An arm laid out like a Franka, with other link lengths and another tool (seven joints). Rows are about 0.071 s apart.
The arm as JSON. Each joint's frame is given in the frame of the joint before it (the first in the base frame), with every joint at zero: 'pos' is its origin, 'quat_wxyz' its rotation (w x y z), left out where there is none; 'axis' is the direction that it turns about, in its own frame. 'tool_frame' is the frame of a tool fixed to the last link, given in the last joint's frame.
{
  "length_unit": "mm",
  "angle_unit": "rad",
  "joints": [
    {
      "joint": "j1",
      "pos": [
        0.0,
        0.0,
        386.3
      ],
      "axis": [
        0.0,
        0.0,
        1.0
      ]
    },
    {
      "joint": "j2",
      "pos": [
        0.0,
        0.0,
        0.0
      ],
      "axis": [
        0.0,
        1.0,
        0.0
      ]
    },
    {
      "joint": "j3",
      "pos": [
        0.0,
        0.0,
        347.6
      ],
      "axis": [
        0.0,
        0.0,
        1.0
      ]
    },
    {
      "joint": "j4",
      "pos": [
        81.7,
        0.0,
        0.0
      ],
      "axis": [
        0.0,
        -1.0,
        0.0
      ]
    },
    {
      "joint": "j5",
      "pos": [
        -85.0,
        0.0,
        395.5
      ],
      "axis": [
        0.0,
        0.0,
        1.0
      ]
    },
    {
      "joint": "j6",
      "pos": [
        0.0,
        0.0,
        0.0
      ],
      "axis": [
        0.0,
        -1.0,
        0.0
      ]
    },
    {
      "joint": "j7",
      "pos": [
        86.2,
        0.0,
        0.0
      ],
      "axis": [
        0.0,
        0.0,
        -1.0
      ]
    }
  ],
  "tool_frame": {
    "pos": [
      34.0,
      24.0,
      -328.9
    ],
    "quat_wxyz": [
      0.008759,
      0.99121,
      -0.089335,
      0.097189
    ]
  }
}
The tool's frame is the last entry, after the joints.
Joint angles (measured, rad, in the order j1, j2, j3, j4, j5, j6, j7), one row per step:
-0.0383 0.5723 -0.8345 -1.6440 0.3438 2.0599 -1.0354
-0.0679 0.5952 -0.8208 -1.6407 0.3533 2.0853 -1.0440
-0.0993 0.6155 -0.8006 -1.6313 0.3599 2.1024 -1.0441
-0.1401 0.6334 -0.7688 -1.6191 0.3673 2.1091 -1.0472
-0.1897 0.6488 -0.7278 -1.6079 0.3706 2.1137 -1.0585
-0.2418 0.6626 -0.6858 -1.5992 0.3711 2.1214 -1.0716
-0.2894 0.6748 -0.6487 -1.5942 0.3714 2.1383 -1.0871
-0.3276 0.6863 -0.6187 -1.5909 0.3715 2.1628 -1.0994
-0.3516 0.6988 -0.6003 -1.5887 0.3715 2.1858 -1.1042
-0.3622 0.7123 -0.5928 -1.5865 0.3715 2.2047 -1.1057
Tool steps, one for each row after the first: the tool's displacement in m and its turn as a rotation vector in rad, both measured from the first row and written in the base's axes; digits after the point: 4 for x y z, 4 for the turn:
-0.0039 -0.0139 -0.0120 -0.0089 -0.0006 -0.0097
-0.0055 -0.0245 -0.0226 -0.0128 -0.0020 -0.0216
-0.0076 -0.0314 -0.0346 -0.0022 -0.0030 -0.0312
-0.0118 -0.0373 -0.0481 0.0154 -0.0026 -0.0332
-0.0178 -0.0444 -0.0616 0.0321 -0.0034 -0.0351
-0.0235 -0.0533 -0.0737 0.0408 -0.0087 -0.0350
-0.0270 -0.0629 -0.0837 0.0397 -0.0174 -0.0346
-0.0294 -0.0708 -0.0926 0.0339 -0.0223 -0.0372
-0.0307 -0.0767 -0.1003 0.0253 -0.0222 -0.0385

